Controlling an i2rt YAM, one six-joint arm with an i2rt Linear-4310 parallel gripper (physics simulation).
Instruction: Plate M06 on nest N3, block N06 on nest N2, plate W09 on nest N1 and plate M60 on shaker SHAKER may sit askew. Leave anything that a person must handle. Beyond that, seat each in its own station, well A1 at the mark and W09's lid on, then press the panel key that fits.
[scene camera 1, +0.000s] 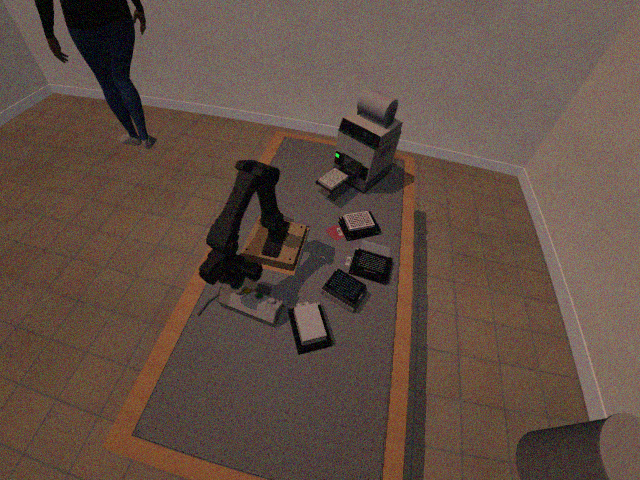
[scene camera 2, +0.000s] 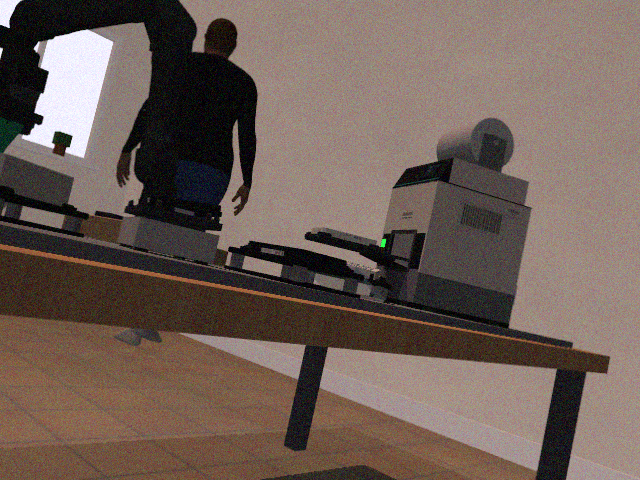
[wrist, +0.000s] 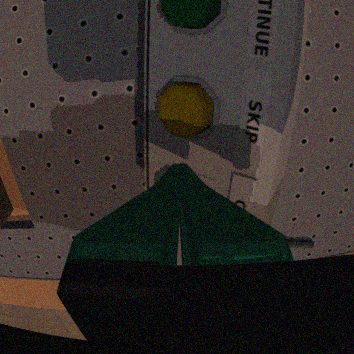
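My gripper (scene camera 2: 7, 133) (wrist: 179, 175) is shut and empty, its green fingertips together beside the yellow SKIP key (wrist: 185, 109) of the grey panel (scene camera 1: 268, 310) (wrist: 230, 65). The green CONTINUE key (wrist: 191, 10) lies beyond it. A white-topped plate (scene camera 1: 311, 322) sits on a black nest near the panel. A dark block (scene camera 1: 345, 286) and another dark one (scene camera 1: 371, 262) sit on stations to its right. A white well plate (scene camera 1: 359, 220) sits on a black nest farther back. A light plate (scene camera 1: 332, 178) (scene camera 2: 346, 236) lies on the machine's extended tray. Names and A1 marks are unreadable.
The white machine (scene camera 1: 367, 147) (scene camera 2: 473, 227) shows a green light and carries a grey cylinder (scene camera 1: 377, 107) (scene camera 2: 478, 143). A red card (scene camera 1: 334, 232) lies beside the well plate's nest. The arm stands on a wooden base (scene camera 1: 297, 248). A person (scene camera 1: 103, 56) (scene camera 2: 217, 113) stands beyond the table.
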